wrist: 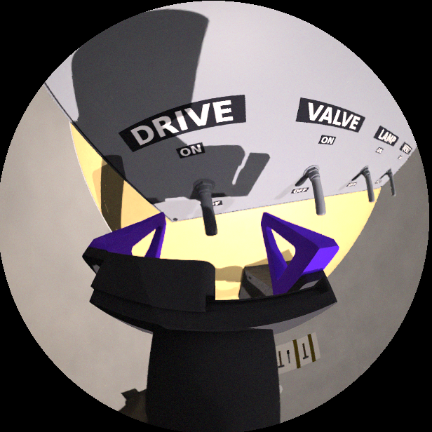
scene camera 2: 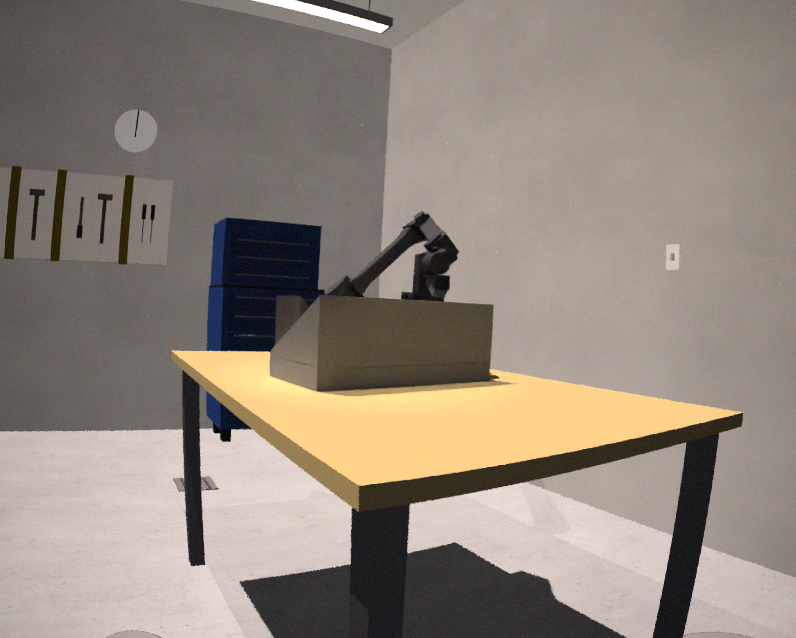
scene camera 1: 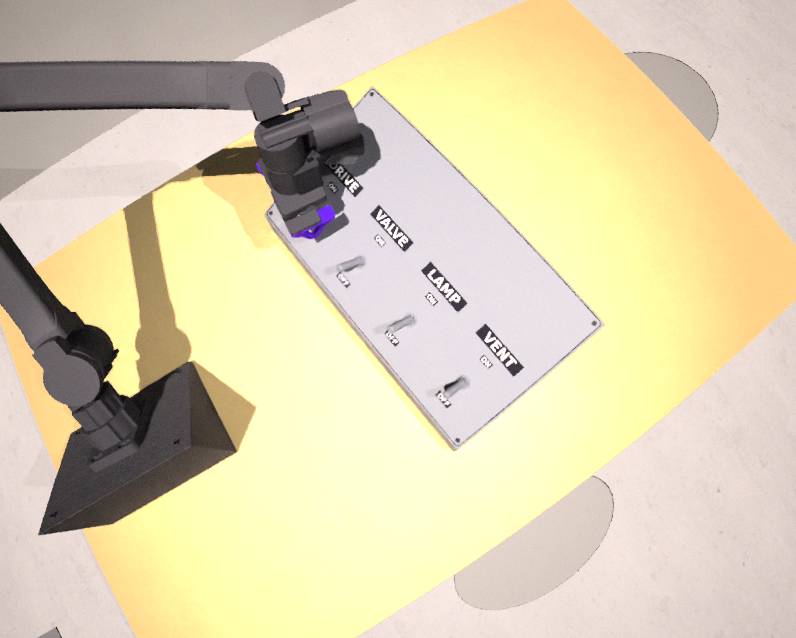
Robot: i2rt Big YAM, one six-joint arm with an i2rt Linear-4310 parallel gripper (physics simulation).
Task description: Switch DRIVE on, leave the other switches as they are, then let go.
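Frame: origin at the arm's base, x ahead, y left, z up, level; millimetres.
Where they show: gripper, fingertip midpoint: (scene camera 1: 301, 212); arm's base, link origin: (scene camera 1: 123, 436).
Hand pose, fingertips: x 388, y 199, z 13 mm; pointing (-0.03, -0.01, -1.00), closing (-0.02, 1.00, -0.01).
Observation:
Things, the pixels of their centre, and the offset from my fingertips. Level surfaces: height alone.
- grey switch panel, body centre: (scene camera 1: 421, 268) (scene camera 2: 388, 352) 134 mm ahead, 150 mm right, 51 mm down
- VALVE lever, body centre: (scene camera 1: 349, 264) 30 mm ahead, 112 mm right, 4 mm down
- LAMP lever, body centre: (scene camera 1: 399, 324) 57 mm ahead, 229 mm right, 4 mm down
- VENT lever, body centre: (scene camera 1: 454, 388) 83 mm ahead, 346 mm right, 4 mm down
- yellow table, surface height: 120 mm down
The grey switch panel (scene camera 1: 465, 229) (scene camera 2: 405, 345) (wrist: 280, 65) stands on the table. In the wrist view the DRIVE lever (wrist: 208, 212) points down to the OFF side, in the gripper's shadow; the arm hides it in scene camera 1. The VALVE lever (scene camera 1: 350, 264) (wrist: 317, 192), LAMP lever (scene camera 1: 401, 323) (wrist: 369, 185) and VENT lever (scene camera 1: 457, 385) (wrist: 391, 182) also point to OFF. My gripper (scene camera 1: 293, 204) (wrist: 213, 217) is open, its purple fingers on either side of the DRIVE lever's free end, with a gap on each side. The panel hides the fingers in scene camera 2.
The VALVE lever is the nearest neighbour, to the right of the right finger in the wrist view. The arm's black base (scene camera 1: 146, 431) stands on the yellow table (scene camera 1: 265, 531) (scene camera 2: 425, 438). A blue tool cabinet (scene camera 2: 265, 255) stands behind the table.

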